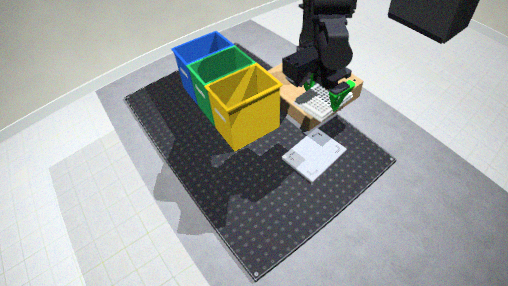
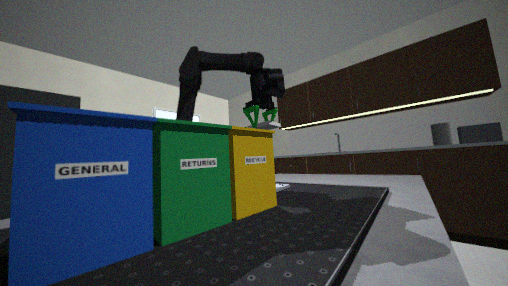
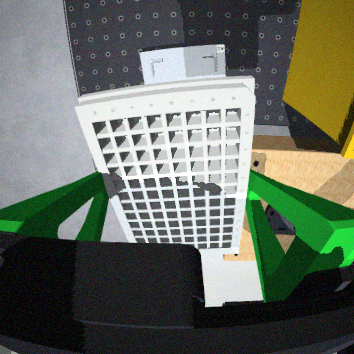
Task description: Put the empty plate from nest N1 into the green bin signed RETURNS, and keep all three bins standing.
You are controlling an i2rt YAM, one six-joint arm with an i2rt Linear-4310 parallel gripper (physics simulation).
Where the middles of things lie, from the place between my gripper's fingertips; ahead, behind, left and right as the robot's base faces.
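My hand is 1 cm beyond the white plate point(image 1: 316, 102). The green bin point(image 1: 223, 63) is 34 cm to the right of my hand, 10 cm ahead of it and 14 cm below it, while the yellow bin point(image 1: 245, 104) is 21 cm to the right of my hand, 10 cm ahead of it and 14 cm below it. As for the nest base point(image 1: 312, 153), it is 1 cm behind my hand and 22 cm below it.
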